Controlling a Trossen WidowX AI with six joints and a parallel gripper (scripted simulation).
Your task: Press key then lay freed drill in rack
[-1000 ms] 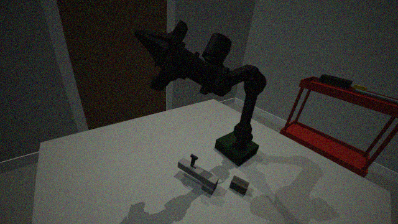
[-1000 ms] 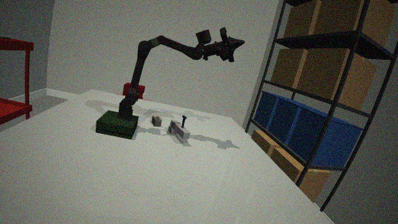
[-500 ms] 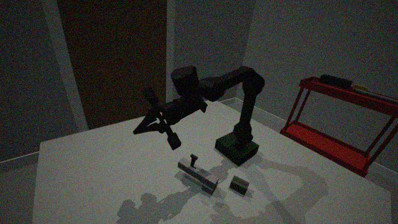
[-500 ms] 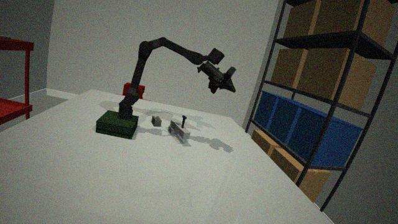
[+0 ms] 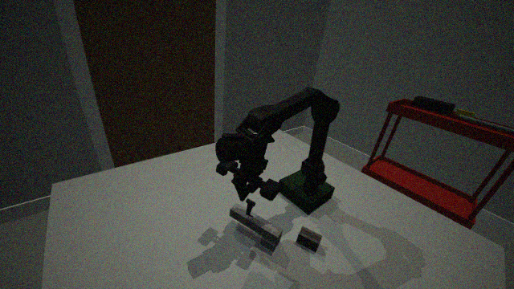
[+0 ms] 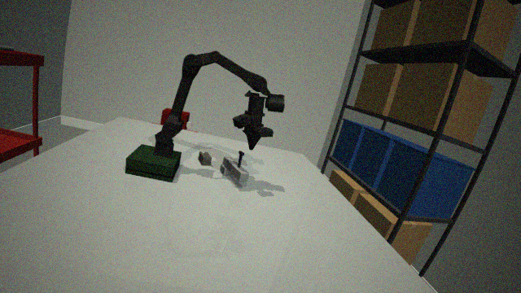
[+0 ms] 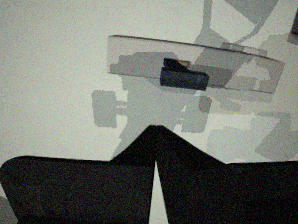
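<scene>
The small dark key is 50 mm below my gripper tip and 30 mm behind it. Round my gripper tip: long grey block (110 mm below, 40 mm behind, 30 mm to the left); drill (100 mm below, 50 mm to the left, 50 mm behind).
</scene>
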